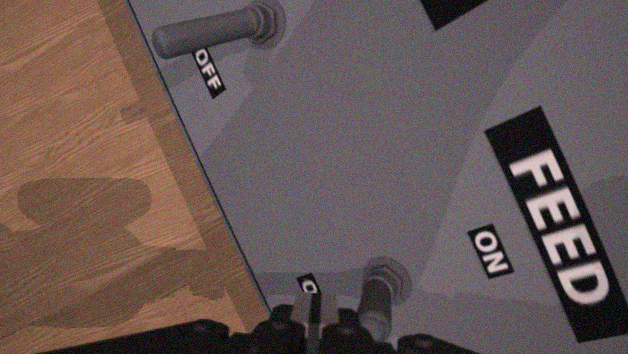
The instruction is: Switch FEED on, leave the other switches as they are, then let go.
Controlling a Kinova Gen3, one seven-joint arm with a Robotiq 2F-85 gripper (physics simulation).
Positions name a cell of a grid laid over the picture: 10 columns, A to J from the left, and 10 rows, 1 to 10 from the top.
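Note:
Visible here: a grey panel (H5), together with my gripper (F10).

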